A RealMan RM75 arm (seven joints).
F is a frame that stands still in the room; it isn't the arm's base.
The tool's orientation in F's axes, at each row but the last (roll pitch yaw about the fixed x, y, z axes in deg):
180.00, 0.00, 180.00
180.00, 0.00, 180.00
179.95, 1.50, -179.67
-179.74, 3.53, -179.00
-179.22, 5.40, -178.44
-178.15, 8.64, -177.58
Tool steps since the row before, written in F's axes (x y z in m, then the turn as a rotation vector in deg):
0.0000, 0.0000, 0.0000, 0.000, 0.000, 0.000
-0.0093, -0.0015, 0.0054, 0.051, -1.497, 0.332
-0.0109, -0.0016, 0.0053, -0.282, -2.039, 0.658
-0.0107, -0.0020, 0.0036, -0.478, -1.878, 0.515
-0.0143, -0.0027, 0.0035, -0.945, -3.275, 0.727
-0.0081, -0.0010, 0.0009, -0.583, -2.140, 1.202
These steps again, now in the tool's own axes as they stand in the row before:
0.0000, 0.0000, 0.0000, 0.000, 0.000, 0.000
0.0093, -0.0015, -0.0054, -0.051, -1.497, -0.332
0.0108, -0.0015, -0.0056, 0.276, -2.037, -0.667
0.0105, -0.0018, -0.0042, 0.478, -1.872, -0.537
0.0140, -0.0024, -0.0048, 0.961, -3.259, -0.777
0.0079, -0.0007, -0.0021, 0.485, -2.154, -1.221

